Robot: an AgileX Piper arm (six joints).
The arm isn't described. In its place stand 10 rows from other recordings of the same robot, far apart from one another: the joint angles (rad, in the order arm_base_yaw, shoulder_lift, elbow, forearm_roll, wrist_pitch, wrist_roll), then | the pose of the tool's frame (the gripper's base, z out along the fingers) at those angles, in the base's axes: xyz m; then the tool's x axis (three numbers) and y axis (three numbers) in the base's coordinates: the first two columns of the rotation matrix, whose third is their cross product.
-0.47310 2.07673 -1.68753 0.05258 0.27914 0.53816 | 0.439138 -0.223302 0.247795 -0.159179 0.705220 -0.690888 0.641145 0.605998 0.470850
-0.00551 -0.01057 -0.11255 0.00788 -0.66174 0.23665 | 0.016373 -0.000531 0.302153 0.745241 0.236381 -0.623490 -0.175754 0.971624 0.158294
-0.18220 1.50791 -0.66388 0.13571 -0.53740 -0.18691 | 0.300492 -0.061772 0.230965 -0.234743 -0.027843 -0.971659 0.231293 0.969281 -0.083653
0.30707 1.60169 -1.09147 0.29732 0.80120 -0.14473 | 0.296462 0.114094 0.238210 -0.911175 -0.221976 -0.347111 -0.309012 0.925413 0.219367
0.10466 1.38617 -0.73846 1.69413 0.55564 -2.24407 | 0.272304 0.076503 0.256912 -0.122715 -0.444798 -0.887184 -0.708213 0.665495 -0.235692
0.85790 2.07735 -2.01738 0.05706 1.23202 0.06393 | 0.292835 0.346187 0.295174 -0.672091 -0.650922 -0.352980 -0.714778 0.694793 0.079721
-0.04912 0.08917 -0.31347 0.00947 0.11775 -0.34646 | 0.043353 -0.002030 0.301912 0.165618 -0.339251 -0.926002 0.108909 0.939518 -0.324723
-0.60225 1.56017 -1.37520 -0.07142 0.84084 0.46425 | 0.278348 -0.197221 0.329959 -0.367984 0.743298 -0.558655 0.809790 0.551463 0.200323
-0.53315 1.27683 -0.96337 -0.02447 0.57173 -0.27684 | 0.230157 -0.137228 0.304512 -0.740700 0.096877 -0.664814 0.312835 0.925458 -0.213685
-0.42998 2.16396 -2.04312 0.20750 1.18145 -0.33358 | 0.437155 -0.181397 0.265615 -0.909690 0.145979 -0.388786 0.123139 0.988897 0.083184
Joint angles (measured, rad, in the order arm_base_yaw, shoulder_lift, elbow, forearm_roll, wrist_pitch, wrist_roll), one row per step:
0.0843, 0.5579, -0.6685, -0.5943, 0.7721, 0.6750
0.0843, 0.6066, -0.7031, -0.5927, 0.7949, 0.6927
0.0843, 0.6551, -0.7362, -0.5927, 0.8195, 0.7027
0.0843, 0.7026, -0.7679, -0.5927, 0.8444, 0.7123
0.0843, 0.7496, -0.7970, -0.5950, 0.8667, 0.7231
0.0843, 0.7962, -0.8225, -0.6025, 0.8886, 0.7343
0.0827, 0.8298, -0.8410, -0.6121, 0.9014, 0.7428
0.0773, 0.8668, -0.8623, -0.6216, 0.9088, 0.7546
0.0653, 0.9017, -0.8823, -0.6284, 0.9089, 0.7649
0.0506, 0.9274, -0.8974, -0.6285, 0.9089, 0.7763
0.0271, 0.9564, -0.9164, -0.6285, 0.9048, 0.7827
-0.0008, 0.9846, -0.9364, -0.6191, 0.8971, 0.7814
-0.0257, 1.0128, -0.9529, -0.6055, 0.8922, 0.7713
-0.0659, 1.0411, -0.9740, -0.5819, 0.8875, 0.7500
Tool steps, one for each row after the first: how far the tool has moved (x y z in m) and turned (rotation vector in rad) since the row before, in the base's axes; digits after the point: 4 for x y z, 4 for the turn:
0.0084, 0.0000, 0.0045, 0.0160, 0.0275, -0.0200
0.0086, -0.0001, 0.0036, 0.0076, 0.0325, -0.0182
0.0087, -0.0001, 0.0028, 0.0068, 0.0332, -0.0185
0.0090, -0.0001, 0.0019, 0.0048, 0.0323, -0.0184
0.0092, -0.0004, 0.0007, -0.0008, 0.0344, -0.0194
0.0069, -0.0006, 0.0006, -0.0047, 0.0215, -0.0147
0.0080, -0.0010, 0.0010, -0.0024, 0.0162, -0.0174
0.0079, -0.0018, 0.0009, -0.0007, 0.0102, -0.0187
0.0057, -0.0021, 0.0004, 0.0070, 0.0057, -0.0215
0.0065, -0.0037, 0.0010, 0.0039, 0.0039, -0.0250
0.0064, -0.0042, 0.0011, 0.0083, 0.0027, -0.0222
0.0063, -0.0038, -0.0005, 0.0071, 0.0121, -0.0154
0.0057, -0.0066, 0.0003, 0.0104, 0.0121, -0.0236

